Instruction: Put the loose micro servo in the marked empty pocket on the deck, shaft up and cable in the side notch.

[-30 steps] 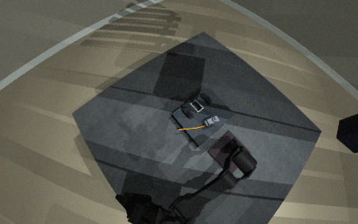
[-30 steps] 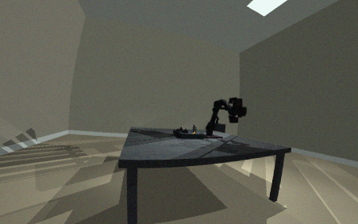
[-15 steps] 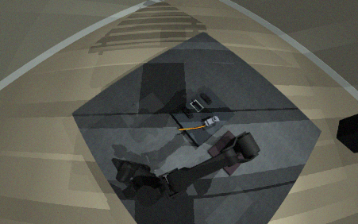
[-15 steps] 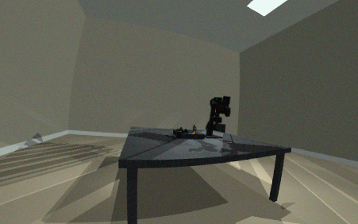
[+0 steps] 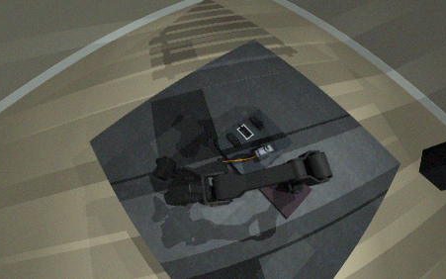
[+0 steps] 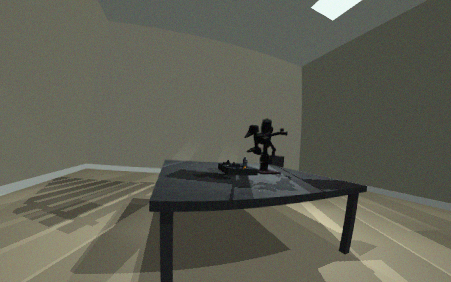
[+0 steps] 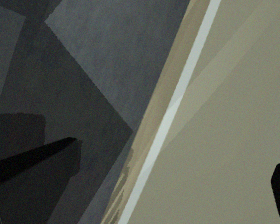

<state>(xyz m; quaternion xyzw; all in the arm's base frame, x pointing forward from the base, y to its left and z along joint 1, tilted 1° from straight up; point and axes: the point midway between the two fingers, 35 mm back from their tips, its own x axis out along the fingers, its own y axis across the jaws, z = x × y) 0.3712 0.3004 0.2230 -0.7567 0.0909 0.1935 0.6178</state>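
The dark deck lies 350 mm to the right of my gripper tip, 200 mm below it and 200 mm behind it.
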